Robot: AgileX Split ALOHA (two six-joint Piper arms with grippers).
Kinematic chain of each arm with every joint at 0, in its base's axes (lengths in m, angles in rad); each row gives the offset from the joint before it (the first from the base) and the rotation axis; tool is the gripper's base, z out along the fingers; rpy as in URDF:
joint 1: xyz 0 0 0.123 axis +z
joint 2: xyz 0 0 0 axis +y
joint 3: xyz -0.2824 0 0.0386 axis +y
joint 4: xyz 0.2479 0 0.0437 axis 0.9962 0 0.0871
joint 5: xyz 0 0 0 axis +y
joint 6: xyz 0.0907 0 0.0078 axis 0.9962 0 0.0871
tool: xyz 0 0 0 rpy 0 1.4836 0
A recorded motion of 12 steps. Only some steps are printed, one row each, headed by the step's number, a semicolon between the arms.
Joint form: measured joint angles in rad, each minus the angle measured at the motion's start. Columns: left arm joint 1, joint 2, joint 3, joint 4, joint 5, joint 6; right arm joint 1, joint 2, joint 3, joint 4, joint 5, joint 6.
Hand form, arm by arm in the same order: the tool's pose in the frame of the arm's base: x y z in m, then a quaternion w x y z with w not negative. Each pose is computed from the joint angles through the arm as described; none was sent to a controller.
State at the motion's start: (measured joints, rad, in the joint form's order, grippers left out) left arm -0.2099 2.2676 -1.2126 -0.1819 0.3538 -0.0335; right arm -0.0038 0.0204 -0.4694 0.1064 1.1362 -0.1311
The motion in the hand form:
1: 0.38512 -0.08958 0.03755 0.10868 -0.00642 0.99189 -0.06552; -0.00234 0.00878 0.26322 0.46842 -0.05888 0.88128 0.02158
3: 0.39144 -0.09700 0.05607 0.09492 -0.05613 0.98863 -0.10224; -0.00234 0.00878 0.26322 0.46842 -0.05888 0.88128 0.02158
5: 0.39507 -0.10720 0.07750 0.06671 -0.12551 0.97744 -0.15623; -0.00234 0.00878 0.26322 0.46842 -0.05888 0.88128 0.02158
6: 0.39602 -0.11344 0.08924 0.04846 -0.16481 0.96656 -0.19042; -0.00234 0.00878 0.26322 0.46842 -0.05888 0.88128 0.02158
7: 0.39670 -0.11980 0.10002 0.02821 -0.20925 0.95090 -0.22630; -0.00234 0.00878 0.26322 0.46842 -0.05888 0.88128 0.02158
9: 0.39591 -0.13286 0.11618 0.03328 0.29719 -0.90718 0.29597; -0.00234 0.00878 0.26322 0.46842 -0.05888 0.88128 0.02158
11: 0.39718 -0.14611 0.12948 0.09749 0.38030 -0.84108 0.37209; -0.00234 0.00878 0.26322 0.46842 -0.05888 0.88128 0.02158
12: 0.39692 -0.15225 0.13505 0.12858 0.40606 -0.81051 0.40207; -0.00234 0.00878 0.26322 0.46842 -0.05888 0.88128 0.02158
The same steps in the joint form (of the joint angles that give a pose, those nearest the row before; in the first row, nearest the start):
1: 0.0000 -0.0074 -0.0136 -0.0316 0.0367 -0.0013; 0.0000 0.0000 0.0000 0.0000 0.0000 0.0000
3: 0.0000 -0.0342 -0.0590 -0.1406 0.1243 -0.0191; 0.0000 0.0000 0.0000 0.0000 0.0000 0.0000
5: 0.0000 -0.0648 -0.1021 -0.2820 0.2309 -0.0662; 0.0000 0.0000 0.0000 0.0000 0.0000 0.0000
6: 0.0000 -0.0814 -0.1203 -0.3686 0.2848 -0.0950; 0.0000 0.0000 0.0000 0.0000 0.0000 0.0000
7: 0.0000 -0.0955 -0.1346 -0.4596 0.3310 -0.1353; 0.0000 0.0000 0.0000 0.0000 0.0000 0.0000
9: 0.0000 -0.1088 -0.1553 -0.6449 0.4320 -0.2313; 0.0000 0.0000 0.0000 0.0000 0.0000 0.0000
11: 0.0000 -0.1111 -0.1631 -0.8736 0.5070 -0.3059; 0.0000 0.0000 0.0000 0.0000 0.0000 0.0000
12: -0.0026 -0.1111 -0.1634 -0.9685 0.5447 -0.3313; 0.0000 0.0000 0.0000 0.0000 0.0000 0.0000

